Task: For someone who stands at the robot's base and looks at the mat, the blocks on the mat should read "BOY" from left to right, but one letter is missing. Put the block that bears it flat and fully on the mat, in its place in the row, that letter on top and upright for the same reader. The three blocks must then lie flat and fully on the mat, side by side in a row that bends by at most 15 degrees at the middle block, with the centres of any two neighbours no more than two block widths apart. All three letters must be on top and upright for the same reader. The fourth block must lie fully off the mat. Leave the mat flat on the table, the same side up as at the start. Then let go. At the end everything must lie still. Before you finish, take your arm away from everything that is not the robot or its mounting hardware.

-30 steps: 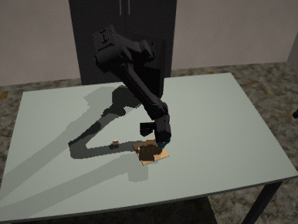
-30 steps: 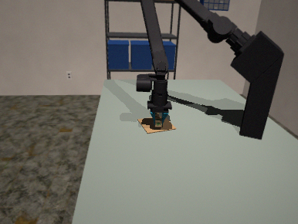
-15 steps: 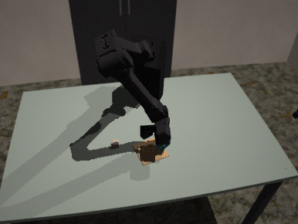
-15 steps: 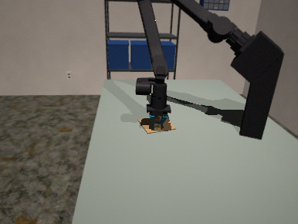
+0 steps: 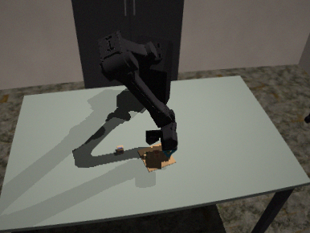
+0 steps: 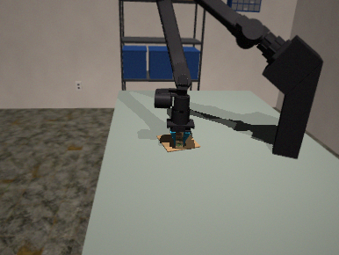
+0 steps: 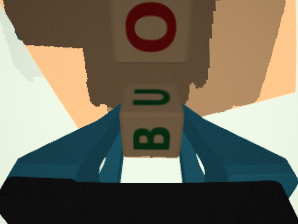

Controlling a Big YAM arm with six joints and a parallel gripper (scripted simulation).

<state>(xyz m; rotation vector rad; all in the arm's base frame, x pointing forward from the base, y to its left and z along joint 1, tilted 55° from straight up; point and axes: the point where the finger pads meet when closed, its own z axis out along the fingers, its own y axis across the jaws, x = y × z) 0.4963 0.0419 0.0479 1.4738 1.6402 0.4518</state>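
Now: the wooden block right at my hand. Also, from my hand: orange mat (1 cm behind, 5 cm to the right, 2 cm below).
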